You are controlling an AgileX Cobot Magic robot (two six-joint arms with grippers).
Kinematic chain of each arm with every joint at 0, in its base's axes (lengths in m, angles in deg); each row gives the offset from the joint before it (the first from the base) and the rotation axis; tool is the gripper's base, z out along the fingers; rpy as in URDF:
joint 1: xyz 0 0 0.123 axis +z
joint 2: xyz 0 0 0 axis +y
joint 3: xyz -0.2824 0 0.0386 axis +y
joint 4: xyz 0.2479 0 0.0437 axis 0.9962 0 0.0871
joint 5: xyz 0 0 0 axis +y
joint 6: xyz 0.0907 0 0.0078 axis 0.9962 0 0.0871
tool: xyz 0 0 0 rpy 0 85 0
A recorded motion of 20 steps. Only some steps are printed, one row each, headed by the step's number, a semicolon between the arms.
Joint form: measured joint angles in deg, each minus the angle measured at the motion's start. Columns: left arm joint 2, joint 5, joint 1, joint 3, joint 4, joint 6; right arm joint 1, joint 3, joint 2, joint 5, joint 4, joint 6.
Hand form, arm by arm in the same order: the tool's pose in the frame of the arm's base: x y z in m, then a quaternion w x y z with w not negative. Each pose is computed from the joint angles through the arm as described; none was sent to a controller.
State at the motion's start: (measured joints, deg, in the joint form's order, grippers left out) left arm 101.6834 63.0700 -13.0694 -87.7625 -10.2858 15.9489; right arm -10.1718 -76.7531 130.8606 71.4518 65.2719 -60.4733
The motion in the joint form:
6: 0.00 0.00 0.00 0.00 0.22 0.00; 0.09 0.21 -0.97 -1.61 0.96 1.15
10: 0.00 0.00 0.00 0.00 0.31 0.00; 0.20 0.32 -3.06 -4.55 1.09 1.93
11: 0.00 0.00 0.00 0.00 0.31 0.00; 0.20 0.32 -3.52 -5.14 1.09 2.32
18: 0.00 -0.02 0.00 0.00 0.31 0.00; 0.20 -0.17 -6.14 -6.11 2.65 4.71
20: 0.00 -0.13 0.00 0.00 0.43 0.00; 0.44 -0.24 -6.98 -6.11 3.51 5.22
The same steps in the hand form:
6: 0.3614 -0.0985 0.2891 0.15796 0.22035 0.95926 -0.07953; 0.3965 0.0090 0.0959 0.08941 -0.05886 0.86660 0.48738
10: 0.3614 -0.0984 0.2891 0.15795 0.22060 0.95926 -0.07879; 0.4001 0.0076 0.1072 0.11368 -0.05290 0.87545 0.46676
11: 0.3614 -0.0984 0.2891 0.15795 0.22060 0.95926 -0.07879; 0.4008 0.0071 0.1098 0.11812 -0.05008 0.87721 0.46264
18: 0.3615 -0.0984 0.2891 0.15812 0.22058 0.95924 -0.07878; 0.4054 0.0066 0.1303 0.14232 -0.03289 0.87519 0.46119
20: 0.3617 -0.0982 0.2891 0.15905 0.22080 0.95912 -0.07774; 0.4063 0.0086 0.1372 0.14943 -0.02988 0.87225 0.46472

